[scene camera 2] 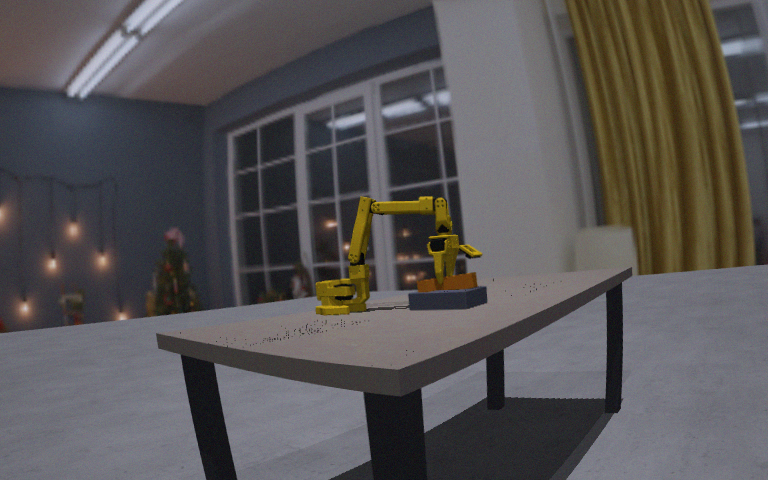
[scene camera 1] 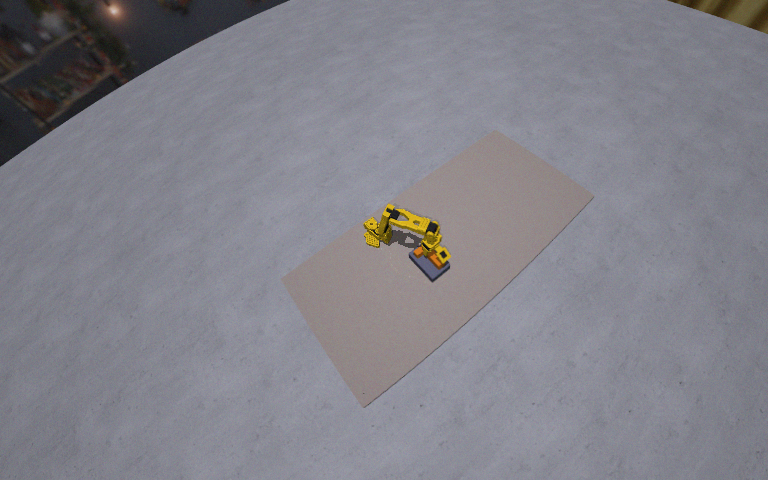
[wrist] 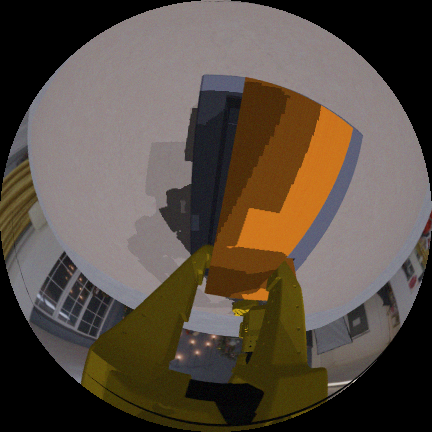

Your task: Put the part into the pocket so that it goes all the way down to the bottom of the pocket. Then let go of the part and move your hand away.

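Frame: origin at the arm's base, x ahead, y left, z up, level; centimetres.
Seen in the pictures: hand, tool point: point(scene camera 2: 448, 280) point(scene camera 1: 432, 250) point(wrist: 212, 254); arm's base, link origin: point(scene camera 2: 348, 312) point(scene camera 1: 380, 239) point(wrist: 262, 301).
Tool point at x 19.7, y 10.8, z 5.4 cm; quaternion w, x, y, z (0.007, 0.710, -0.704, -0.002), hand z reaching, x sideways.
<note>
Offsets run from my tool point to a thing's top centre. "spot": to the spot under its first point. Level surfaces: height alone.
The part is a long orange block @[dx +1.5, dy -3.0, dz +1.3 cm] point(scene camera 1: 437, 262) point(scene camera 2: 465, 281) point(wrist: 280, 165). My gripper point(scene camera 1: 429, 255) point(scene camera 2: 442, 280) point(wrist: 246, 256) is shut on it, a jaw on each side. The part is over the blue-grey pocket block @[dx +1.3, dy -2.8, dz -1.8 cm] point(scene camera 1: 428, 271) point(scene camera 2: 438, 300) point(wrist: 222, 82). In scene camera 2 it is tilted, its right end higher than its left, and most of it stands above the block's top. In the wrist view a dark strip of the pocket @[spot: dx +6.8, dy +0.3, dz -4.9 cm] point(wrist: 232, 112) shows left of the part. The part covers the rest of the pocket, so its contact inside is hidden.
The pocket block stands on the beige table top @[dz -5.4 cm] point(scene camera 1: 362, 328) point(scene camera 2: 339, 342). The yellow arm base point(scene camera 1: 372, 240) point(scene camera 2: 339, 297) stands to the left of the block in both scene views. The arm reaches over from the base to the block.
</note>
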